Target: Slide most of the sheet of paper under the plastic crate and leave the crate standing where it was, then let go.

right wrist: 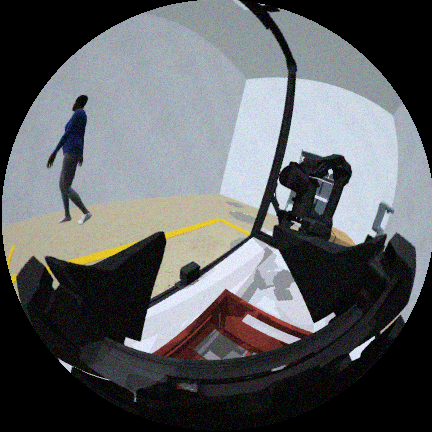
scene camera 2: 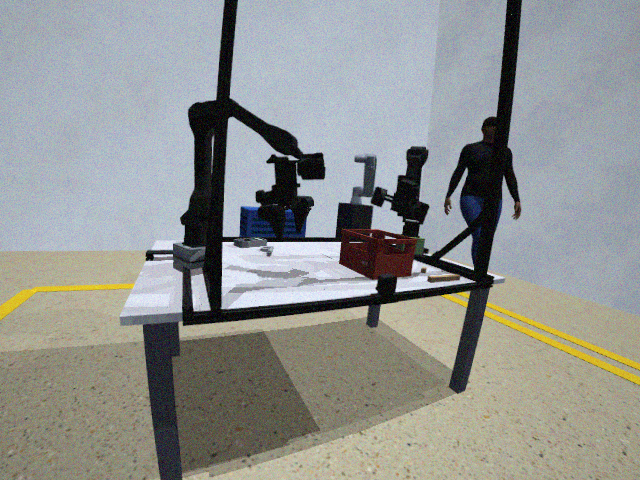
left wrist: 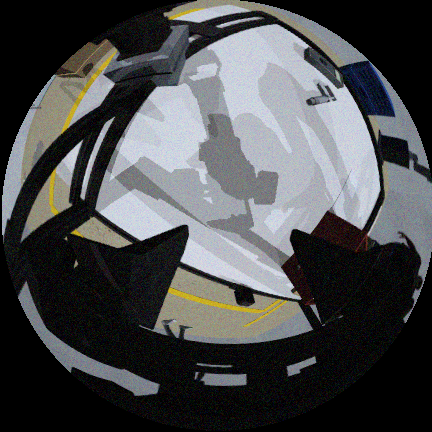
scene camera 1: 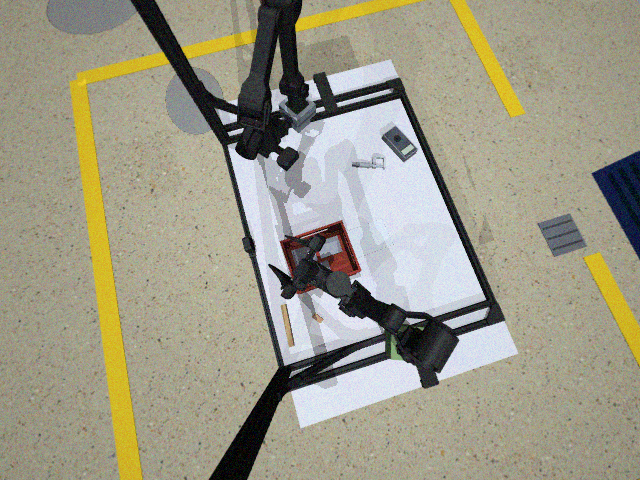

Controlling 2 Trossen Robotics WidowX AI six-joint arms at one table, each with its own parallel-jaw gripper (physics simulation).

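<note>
The red plastic crate [scene camera 1: 352, 250] [scene camera 2: 372, 258] [left wrist: 340, 231] [right wrist: 250, 336] stands upright on the white table. The sheet of paper [scene camera 1: 369, 238] is white on white; faint edges show a part sticking out right of the crate in scene camera 1. How much lies beneath is hidden. My left gripper [scene camera 2: 289, 229] [left wrist: 241, 232] is open and empty, above the table and left of the crate in scene camera 2, clear of crate and paper. My right gripper [scene camera 1: 279, 252] [right wrist: 220, 233] is open and empty, above the crate's left side in scene camera 1.
A grey meter [scene camera 1: 399, 143] [scene camera 2: 249, 241] and a caliper [scene camera 1: 369, 163] [left wrist: 320, 97] lie above the crate in scene camera 1. A wooden stick [scene camera 1: 287, 325] [scene camera 2: 443, 277] and small block [scene camera 1: 317, 317] lie below it. Black frame bars border the table.
</note>
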